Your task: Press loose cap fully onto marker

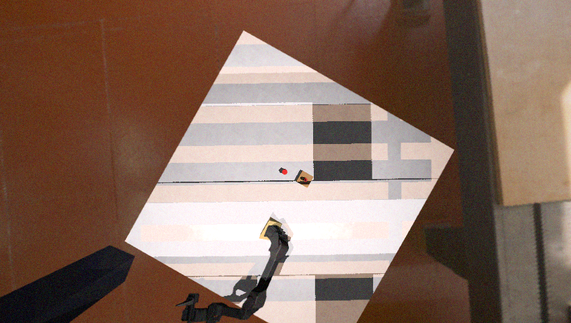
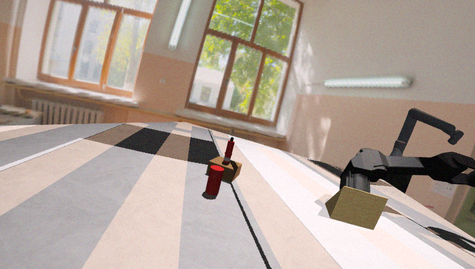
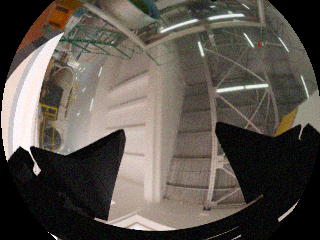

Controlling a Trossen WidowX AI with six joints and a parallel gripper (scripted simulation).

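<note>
Right now my gripper tip is 800 mm short of the red cap, 210 mm to the left of it and 160 mm above it. The rest, counted from my gripper tip: brown holder block: 810 mm ahead, 320 mm to the right, 170 mm below.
</note>
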